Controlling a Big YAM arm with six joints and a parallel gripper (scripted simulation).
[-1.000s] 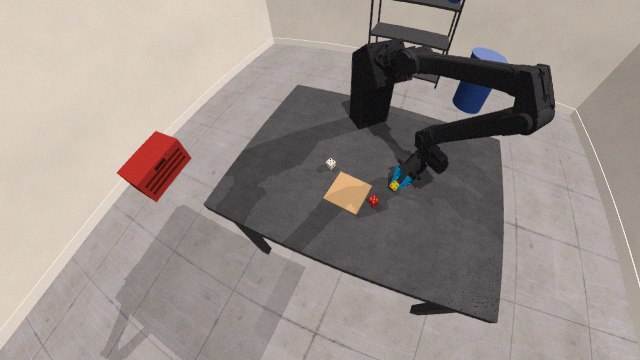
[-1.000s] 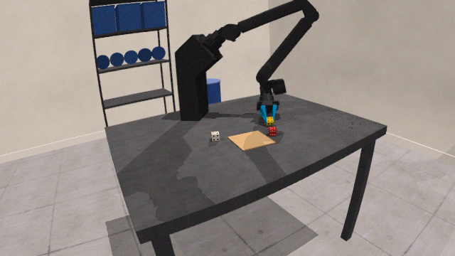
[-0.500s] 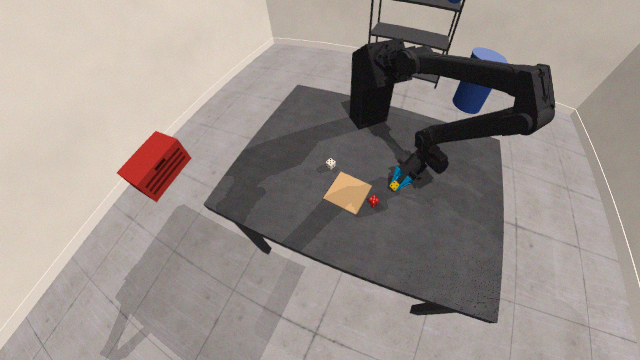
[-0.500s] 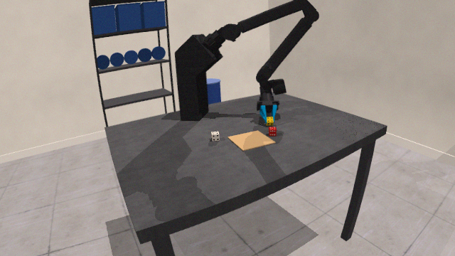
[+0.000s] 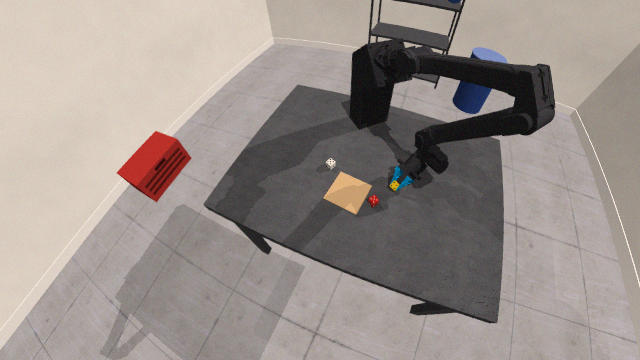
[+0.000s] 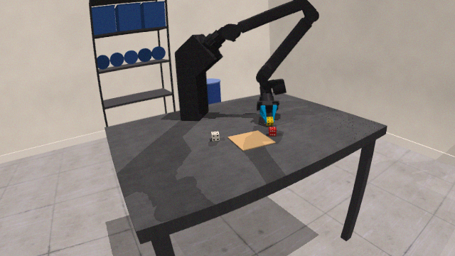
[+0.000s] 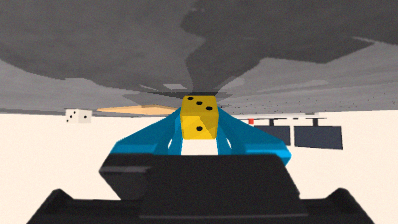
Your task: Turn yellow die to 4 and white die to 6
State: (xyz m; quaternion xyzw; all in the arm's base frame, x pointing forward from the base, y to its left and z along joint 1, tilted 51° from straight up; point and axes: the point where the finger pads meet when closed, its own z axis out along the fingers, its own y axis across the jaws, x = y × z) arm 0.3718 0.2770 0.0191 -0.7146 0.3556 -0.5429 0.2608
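Now: the yellow die right at my hand. Also, from my hand: tan mat: 13 cm to the right, 12 cm ahead, 2 cm below; then red die: 10 cm ahead, 3 cm to the right, 1 cm below; then white die: 26 cm to the right, 7 cm ahead, 1 cm below.
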